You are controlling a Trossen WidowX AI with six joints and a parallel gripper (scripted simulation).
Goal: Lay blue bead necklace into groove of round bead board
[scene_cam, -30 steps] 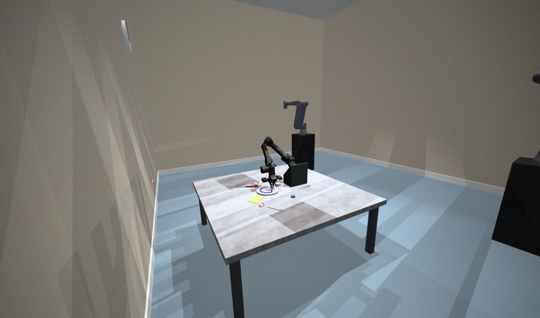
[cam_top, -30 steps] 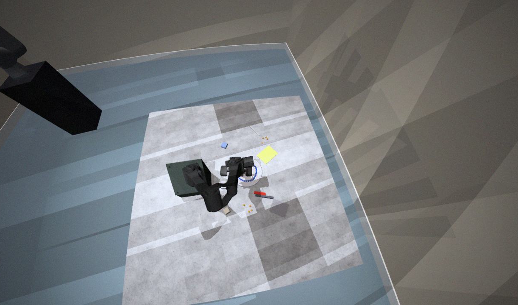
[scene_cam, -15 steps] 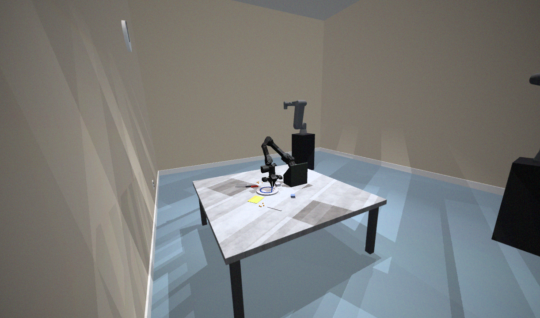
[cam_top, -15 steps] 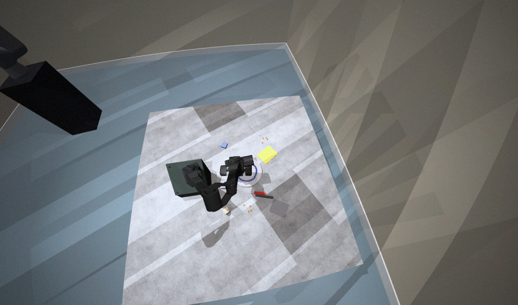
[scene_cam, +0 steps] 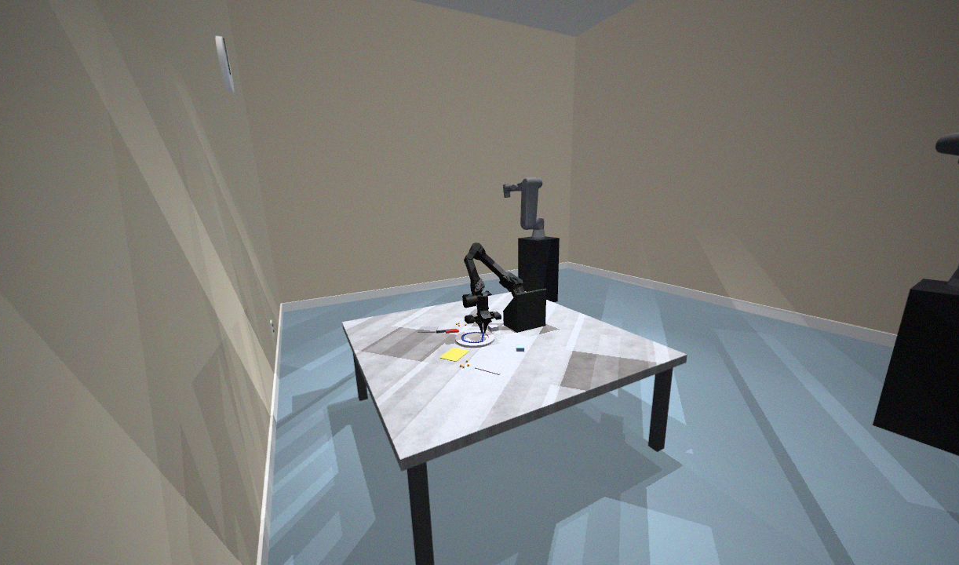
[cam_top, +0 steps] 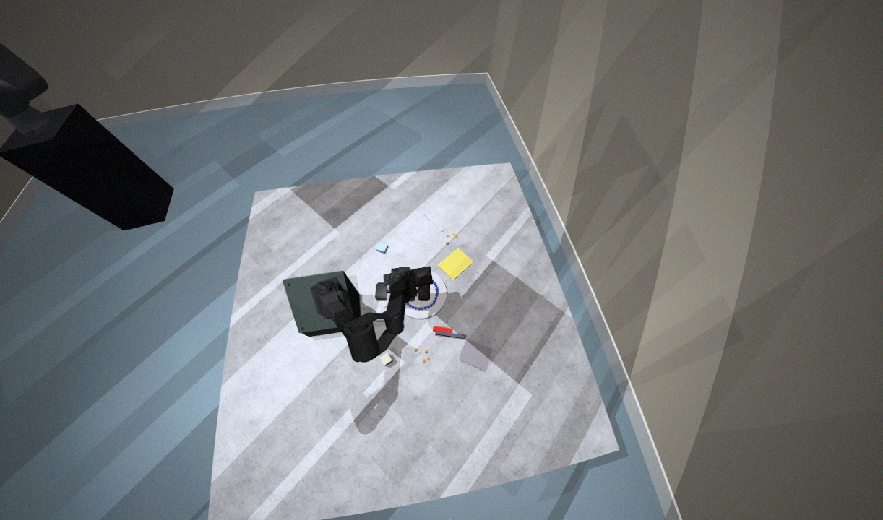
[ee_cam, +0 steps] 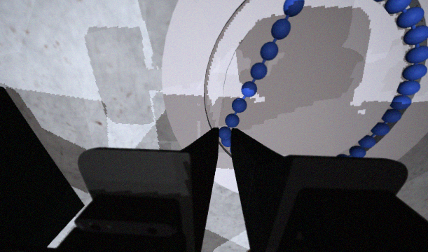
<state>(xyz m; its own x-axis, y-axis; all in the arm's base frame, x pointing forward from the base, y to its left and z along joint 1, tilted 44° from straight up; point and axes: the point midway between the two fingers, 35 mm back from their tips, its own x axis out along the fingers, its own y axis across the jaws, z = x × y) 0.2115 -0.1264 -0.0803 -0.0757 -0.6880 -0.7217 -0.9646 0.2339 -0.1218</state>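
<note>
The round white bead board is 60 mm ahead of my gripper tip, 10 mm to the left of it and 10 mm below it. Also, from my gripper tip: cream cube 200 mm to the right, 110 mm behind; blue block 250 mm to the left, 50 mm behind, 10 mm below; grey tool 160 mm to the right, 120 mm ahead, 10 mm below.
</note>
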